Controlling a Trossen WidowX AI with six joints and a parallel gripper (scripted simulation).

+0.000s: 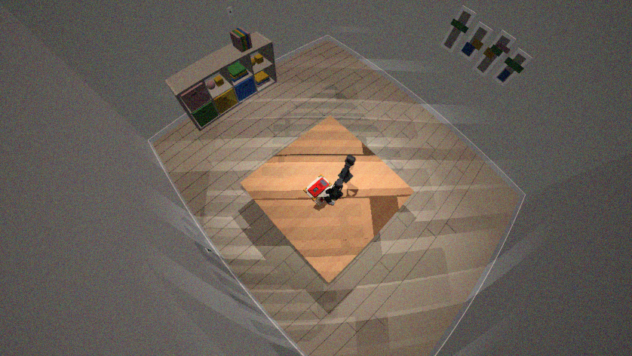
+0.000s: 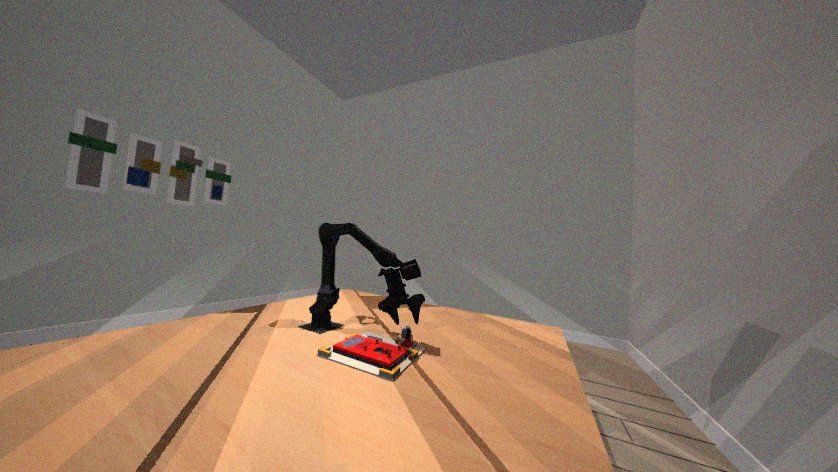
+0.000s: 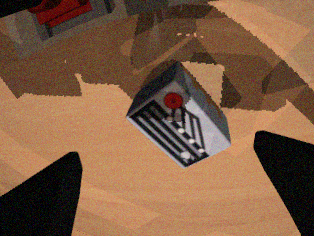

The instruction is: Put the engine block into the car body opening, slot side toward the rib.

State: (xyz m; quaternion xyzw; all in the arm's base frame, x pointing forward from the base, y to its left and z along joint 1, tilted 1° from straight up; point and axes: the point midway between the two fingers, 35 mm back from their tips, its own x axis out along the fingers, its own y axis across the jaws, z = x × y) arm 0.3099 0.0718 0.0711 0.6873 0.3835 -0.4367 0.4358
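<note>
Now: gripper tip 3 cm above the engine block.
</note>
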